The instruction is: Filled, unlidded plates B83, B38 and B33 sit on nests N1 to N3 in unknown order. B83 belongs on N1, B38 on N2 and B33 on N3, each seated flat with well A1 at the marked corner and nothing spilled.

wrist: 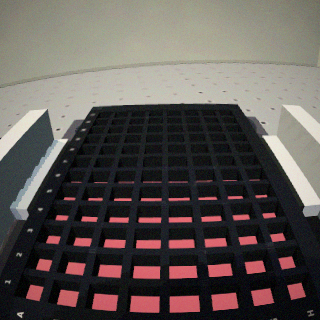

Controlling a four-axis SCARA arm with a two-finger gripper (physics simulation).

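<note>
A black multi-well plate fills the middle and lower part of the wrist view. It has no lid, and pink liquid shows in the wells of its nearer rows; the far wells look dark. The letter A is at its lower left corner, H at the lower right, and numbers rise from 1 along the left edge. My gripper is shut on this plate, with one pale pad against each long side. No name shows on the plate, so I cannot tell which one it is. The nests cannot be made out clearly.
Dark greyish patches show beside and below the far part of the plate; I cannot tell whether they are a nest or shadow. A pale surface with dark dots lies beyond, and a plain beige wall stands behind.
</note>
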